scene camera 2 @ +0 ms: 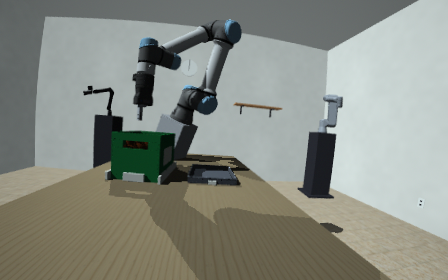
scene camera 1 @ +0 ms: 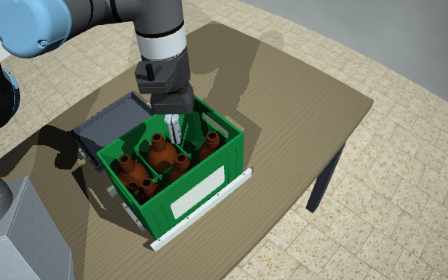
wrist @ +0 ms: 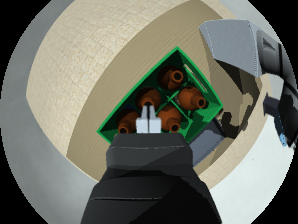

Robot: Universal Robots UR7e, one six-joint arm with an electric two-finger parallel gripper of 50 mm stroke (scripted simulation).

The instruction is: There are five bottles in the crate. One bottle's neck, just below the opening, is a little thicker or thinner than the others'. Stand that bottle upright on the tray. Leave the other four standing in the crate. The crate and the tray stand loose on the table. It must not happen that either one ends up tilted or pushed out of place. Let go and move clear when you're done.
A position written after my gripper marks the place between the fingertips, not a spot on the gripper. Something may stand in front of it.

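Note:
There is a dark grey tray (scene camera 1: 100, 130), and I find the tray (scene camera 2: 223, 175) in a further view, as well as the tray (wrist: 212, 135) from my wrist. A crate (scene camera 1: 165, 210) is visible too, and scene camera 2 also shows the crate (scene camera 2: 152, 162). I see a white rail (scene camera 1: 181, 226). My own gripper (scene camera 1: 176, 139) is there as well, and the wrist view includes the gripper (wrist: 148, 112).

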